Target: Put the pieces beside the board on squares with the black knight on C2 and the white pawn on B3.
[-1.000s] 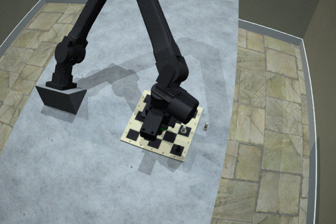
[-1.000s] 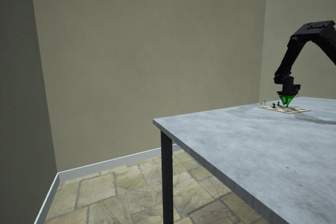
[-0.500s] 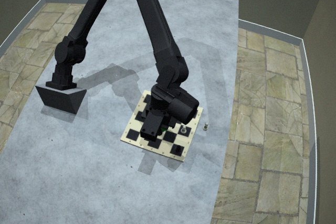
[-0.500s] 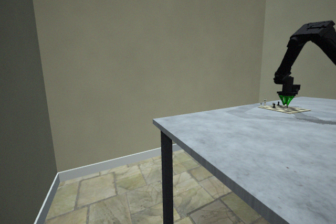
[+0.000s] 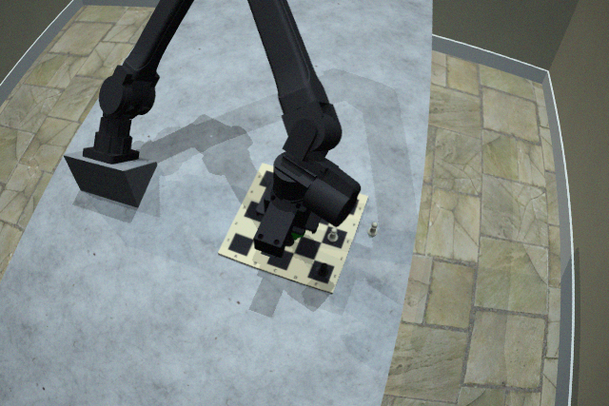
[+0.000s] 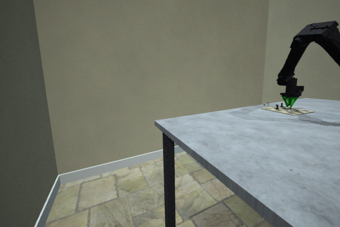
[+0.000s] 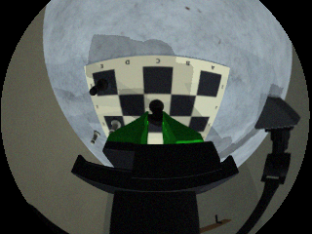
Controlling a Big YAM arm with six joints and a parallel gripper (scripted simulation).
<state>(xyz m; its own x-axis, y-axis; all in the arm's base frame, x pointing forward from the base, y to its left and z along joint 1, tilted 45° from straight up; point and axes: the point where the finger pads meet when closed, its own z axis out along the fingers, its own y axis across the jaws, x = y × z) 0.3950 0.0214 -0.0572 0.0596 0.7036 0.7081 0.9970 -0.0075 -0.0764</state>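
The black knight lies 1 cm to the right of my hand and 1 cm below it. The rest, counted from my hand: tall white piece 11 cm to the left, 8 cm ahead, 1 cm above; then chessboard 3 cm to the left, 3 cm below.
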